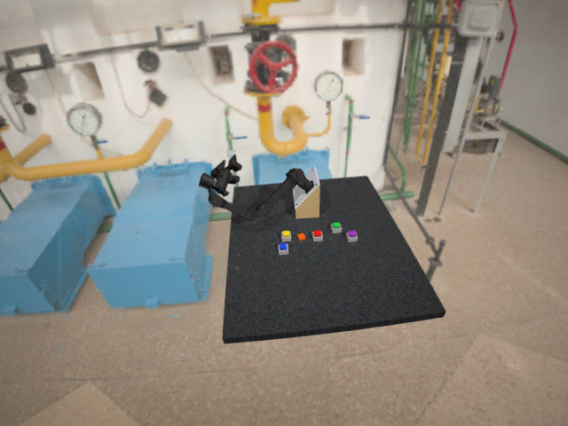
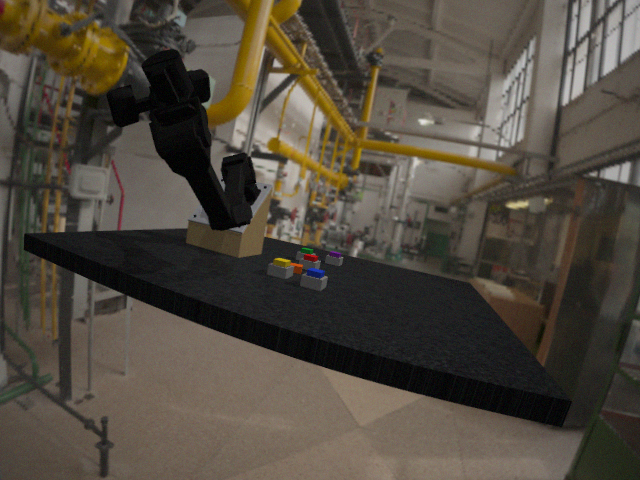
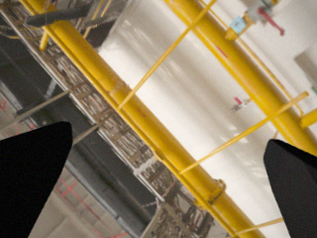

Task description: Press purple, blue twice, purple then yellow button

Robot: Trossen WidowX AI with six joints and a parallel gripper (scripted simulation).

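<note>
My gripper tip is 30 cm short of the purple button, 59 cm to the right of it and 33 cm above it. Round my gripper tip: yellow button 25 cm ahead, 26 cm to the left, 33 cm below; then blue button 35 cm ahead, 24 cm to the left, 33 cm below; then orange block 26 cm ahead, 33 cm to the left, 35 cm below.
</note>
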